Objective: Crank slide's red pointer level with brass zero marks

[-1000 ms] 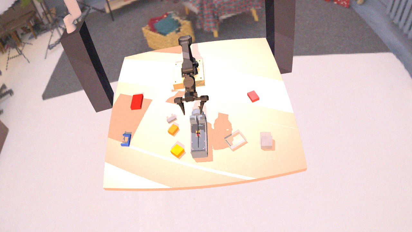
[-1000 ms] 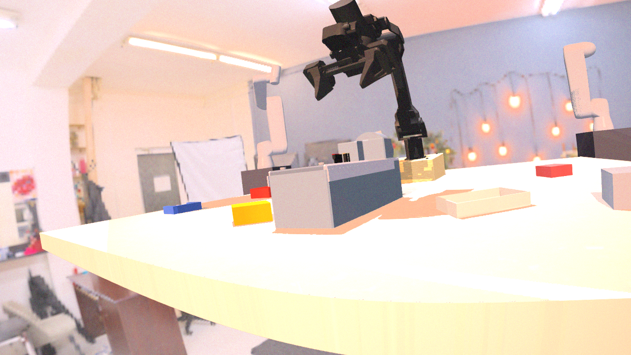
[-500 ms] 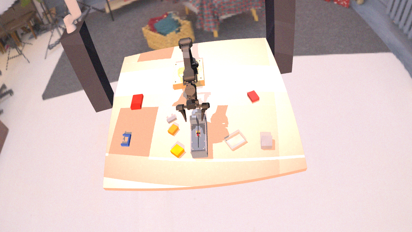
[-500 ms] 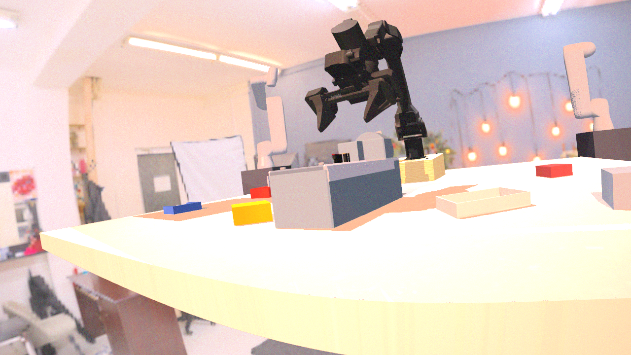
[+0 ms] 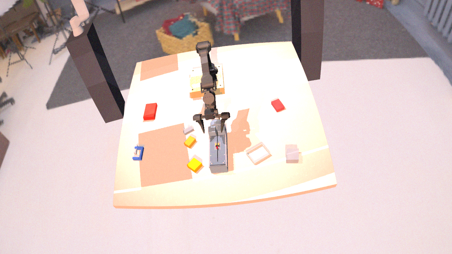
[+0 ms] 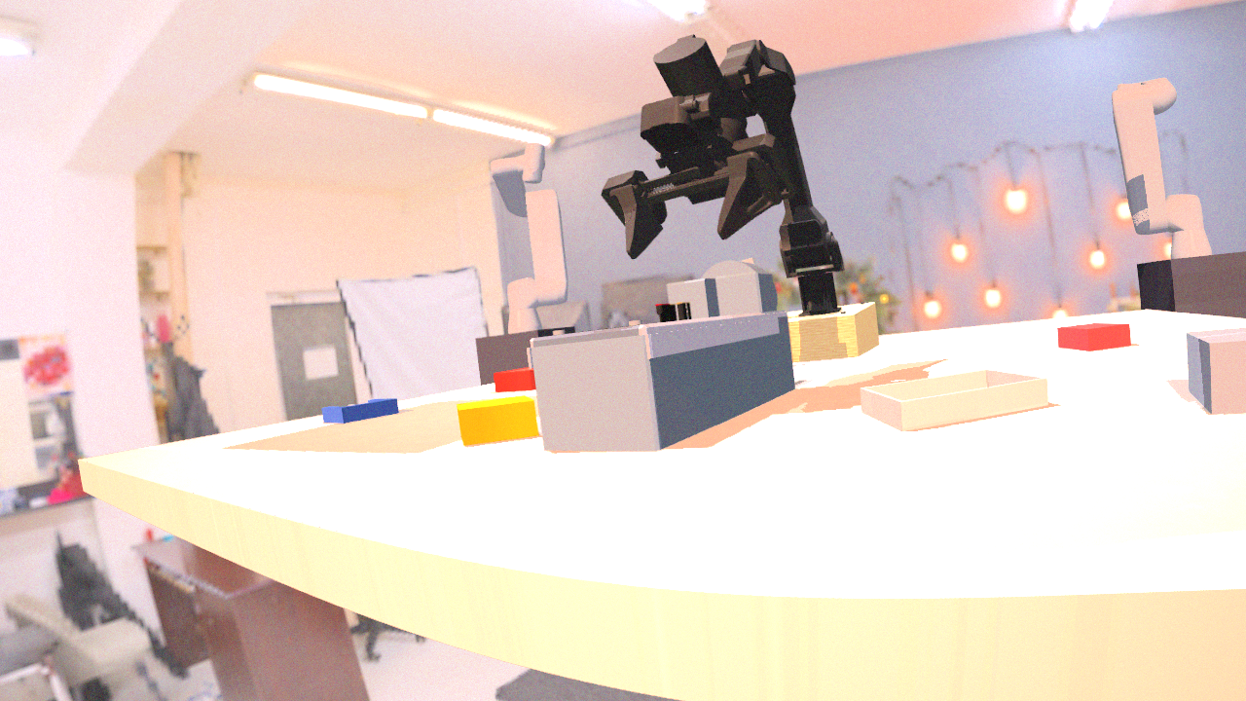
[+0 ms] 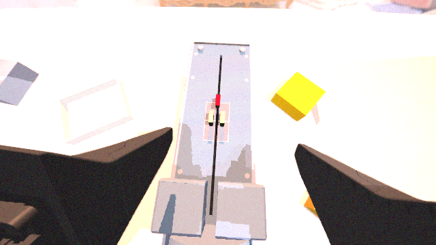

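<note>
Right now the orange crank handle is 140 mm behind my gripper tip, 40 mm to the left of it and 80 mm below it. Also, from my gripper tip: shallow white tray 110 mm ahead, 210 mm to the left, 130 mm below; then red pointer 60 mm ahead, 10 mm to the left, 60 mm below; then yellow cube 90 mm ahead, 140 mm to the right, 130 mm below.
</note>
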